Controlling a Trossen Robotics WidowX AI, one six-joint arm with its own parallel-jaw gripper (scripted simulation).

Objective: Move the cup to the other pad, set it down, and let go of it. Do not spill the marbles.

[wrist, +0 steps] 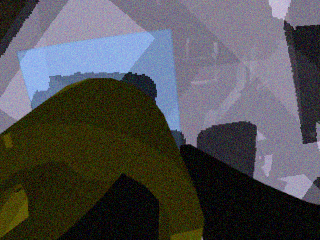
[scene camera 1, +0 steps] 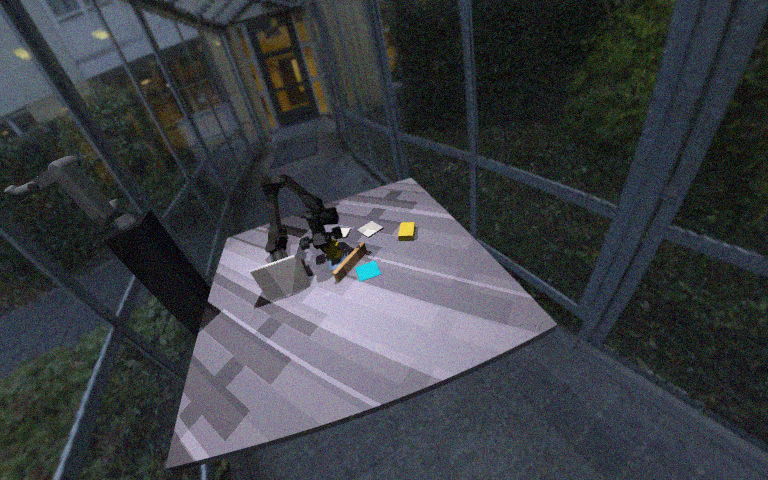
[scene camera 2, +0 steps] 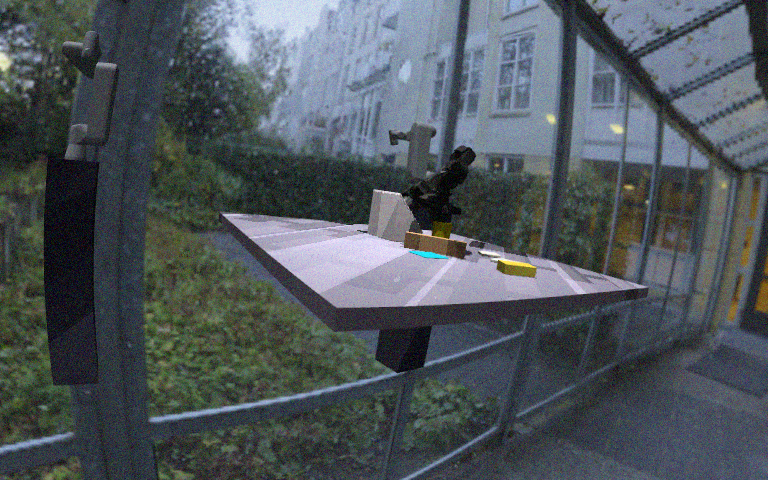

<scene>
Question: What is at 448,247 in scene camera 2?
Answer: A wooden bar.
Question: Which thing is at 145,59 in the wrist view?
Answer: A light blue pad.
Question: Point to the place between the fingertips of my gripper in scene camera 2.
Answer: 436,230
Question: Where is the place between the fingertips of my gripper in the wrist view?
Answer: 167,157
</scene>
